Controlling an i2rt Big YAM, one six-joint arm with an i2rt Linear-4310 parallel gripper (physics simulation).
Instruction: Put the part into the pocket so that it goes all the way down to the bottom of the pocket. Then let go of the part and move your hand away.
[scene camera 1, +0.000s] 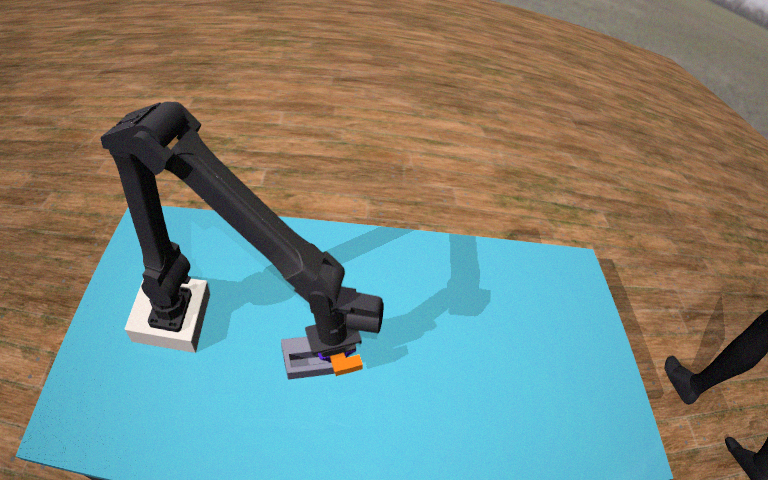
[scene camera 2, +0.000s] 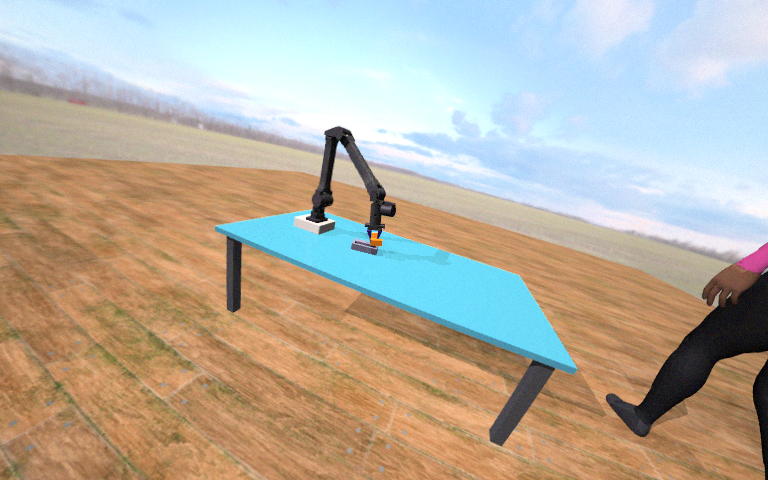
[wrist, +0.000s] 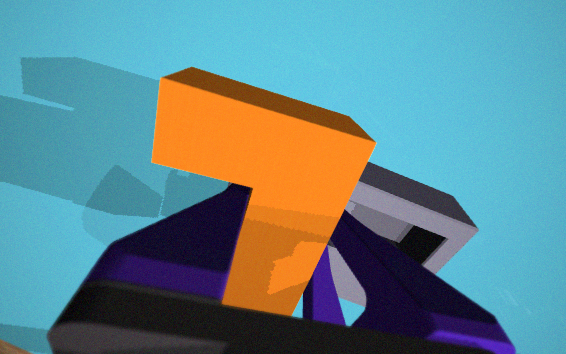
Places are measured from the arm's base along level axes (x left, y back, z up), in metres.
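Pixels of known places: gripper, fingertip midpoint: (scene camera 1: 337, 358) (scene camera 2: 373, 242) (wrist: 280, 192); arm's base, origin of the base link: (scene camera 1: 170, 309) (scene camera 2: 316, 220).
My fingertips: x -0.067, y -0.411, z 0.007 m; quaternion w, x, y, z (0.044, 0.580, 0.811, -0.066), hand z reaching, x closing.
Note:
For each thing: its top centre in the pictures, then the offset to it from my fingertips. Level surfaces: height alone.
- orange L-shaped part, middle of its top: (wrist: 220, 271) (scene camera 1: 342, 343) (scene camera 2: 377, 235) dx +0.015, dy -0.007, dz +0.040 m
- grey block with the pocket, middle of its top: (wrist: 329, 242) (scene camera 1: 314, 352) (scene camera 2: 365, 243) dx +0.025, dy +0.052, dz -0.027 m
- blue table, its level: dz -0.063 m
The orange L-shaped part (scene camera 1: 347, 363) (scene camera 2: 376, 241) (wrist: 260, 130) is held between the purple fingers of my gripper (scene camera 1: 335, 356) (scene camera 2: 374, 232) (wrist: 280, 192), which is shut on it. The grey block with the pocket (scene camera 1: 310, 374) (scene camera 2: 363, 249) (wrist: 462, 240) lies on the table under and beside the gripper. The part is above the block's right end in scene camera 1 and reaches out past it. It is outside the pocket. In the wrist view the block shows to the right, partly hidden behind the part and a finger; a dark opening of the pocket shows there.
The arm's white base block (scene camera 1: 161, 341) (scene camera 2: 314, 226) stands on the blue table (scene camera 1: 453, 407) (scene camera 2: 453, 300), left of the grey block. A person's legs (scene camera 1: 730, 350) (scene camera 2: 685, 362) show on the floor beyond the right end of the table.

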